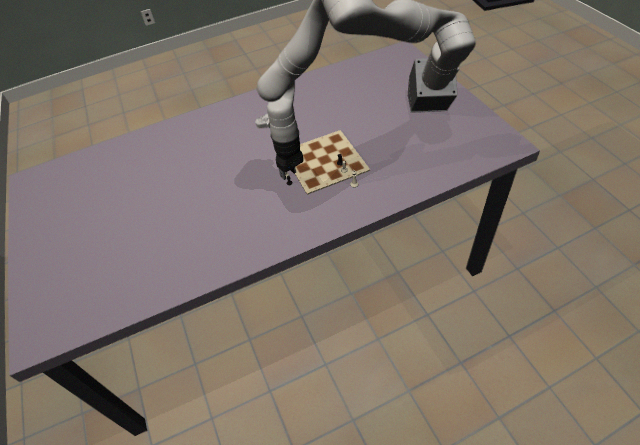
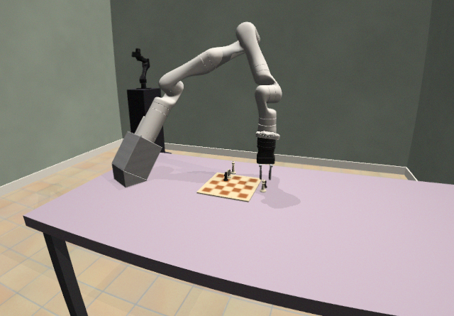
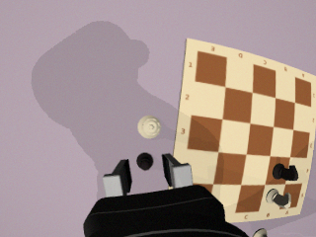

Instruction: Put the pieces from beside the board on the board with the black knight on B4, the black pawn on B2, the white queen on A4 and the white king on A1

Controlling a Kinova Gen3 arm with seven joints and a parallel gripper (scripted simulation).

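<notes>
Right now the black pawn is 4 cm below my hand. Round my hand: chessboard: 13 cm behind, 6 cm to the right, 5 cm below; black knight: 17 cm behind, 3 cm to the right, 3 cm below.
</notes>
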